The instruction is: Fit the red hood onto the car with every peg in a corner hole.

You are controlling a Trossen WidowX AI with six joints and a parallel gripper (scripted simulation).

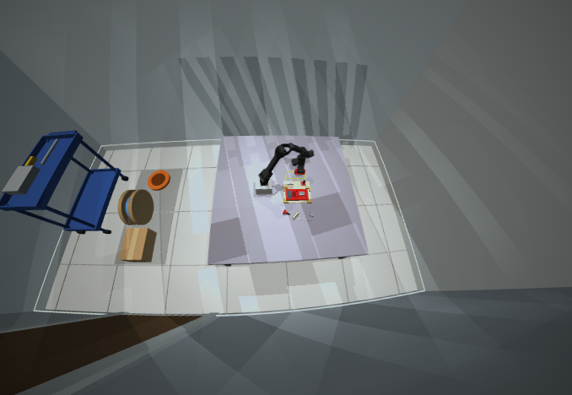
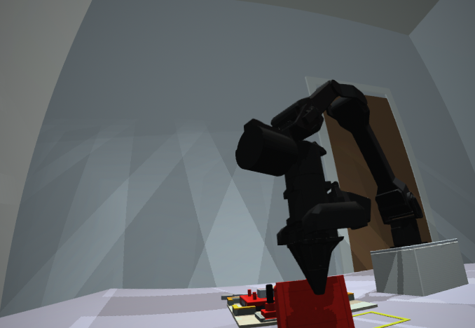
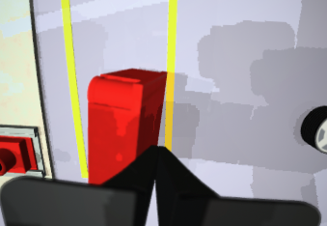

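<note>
Now: the red hood 20 mm below my gripper tip and 10 mm to the right of it. Round my gripper tip: white wheel (150 mm to the left, 50 mm below, 20 mm ahead).
</note>
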